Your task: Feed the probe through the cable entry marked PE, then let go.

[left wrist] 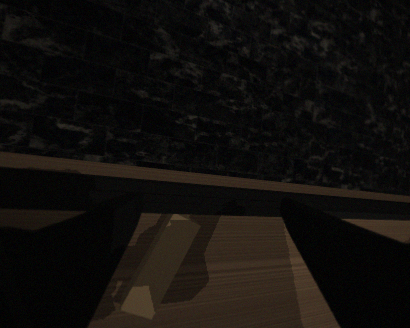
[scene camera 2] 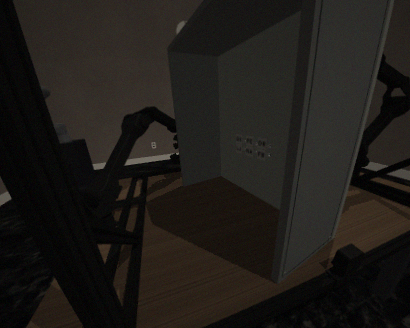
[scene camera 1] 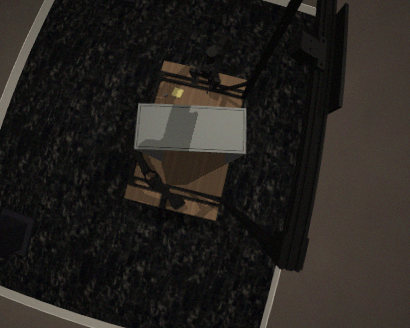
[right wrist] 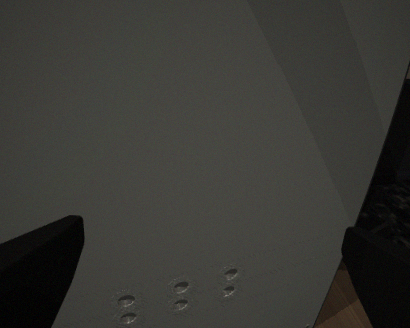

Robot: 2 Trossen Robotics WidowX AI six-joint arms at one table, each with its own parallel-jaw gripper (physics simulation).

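Places are measured from the left arm's base along level axes (x ahead, y left, z up), in millimetres.
Where they show: left gripper, fingertip midpoint: (left wrist: 213,201); right gripper, fingertip midpoint: (scene camera 1: 199,90) (right wrist: 217,235); left arm's base, link origin: (scene camera 1: 179,202).
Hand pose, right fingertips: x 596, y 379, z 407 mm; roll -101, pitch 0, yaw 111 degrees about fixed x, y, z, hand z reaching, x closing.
Observation:
Each offset is from my right fingertips to the centre of the thing. "spot": to the spot under its first point. Level surfaces: height alone.
A tall grey cabinet (scene camera 1: 220,131) (scene camera 2: 252,90) (right wrist: 175,125) stands on the table. Its inner panel bears labelled cable entries; the PE label @[spot: dz -217, dx -179, dy -56 mm] (scene camera 2: 248,142) is in the upper row, middle. The right wrist view shows six holes @[spot: dz -225, dx -151, dy -72 mm] (right wrist: 181,287), their labels not visible. My left gripper (scene camera 2: 175,149) (left wrist: 213,201) is open and empty beside the cabinet's side wall, partly hidden by it. My right gripper (scene camera 1: 204,81) (right wrist: 217,235) is open and empty behind the cabinet, facing its panel. A yellowish block @[dz -420, dx -502, dy +118 mm] (left wrist: 165,260) lies on the table below my left fingers. I cannot make out the probe for certain.
A yellow piece @[dz -421, dx +21, dy +280 mm] (scene camera 1: 177,92) and a small dark piece @[dz -419, dx -61, dy +334 mm] (scene camera 1: 166,95) lie on the wooden table @[dz -426 mm] (scene camera 1: 200,214) (scene camera 2: 200,295) behind the cabinet. Black rails cross both table ends. A dark post (scene camera 2: 40,165) stands in the foreground of scene camera 2, at its left.

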